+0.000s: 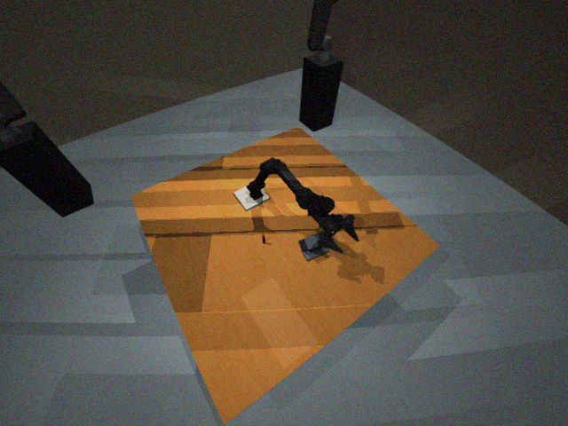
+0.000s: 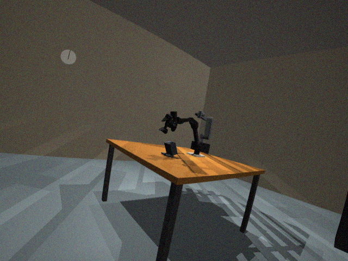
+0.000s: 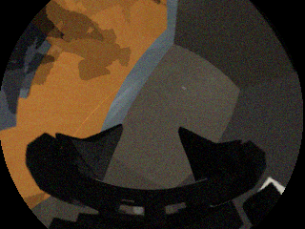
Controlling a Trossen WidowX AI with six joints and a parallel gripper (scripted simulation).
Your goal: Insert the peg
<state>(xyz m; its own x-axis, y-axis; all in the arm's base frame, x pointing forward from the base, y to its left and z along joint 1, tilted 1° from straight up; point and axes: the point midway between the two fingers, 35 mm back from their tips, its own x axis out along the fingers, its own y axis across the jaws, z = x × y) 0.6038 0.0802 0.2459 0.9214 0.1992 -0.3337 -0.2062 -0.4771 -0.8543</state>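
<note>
The dark red peg lies 34 cm behind my gripper tip, 21 cm to the right of it and 21 cm below it. Round my gripper tip: grey sloped panel: 19 cm below, 17 cm behind, 1 cm to the right.
</note>
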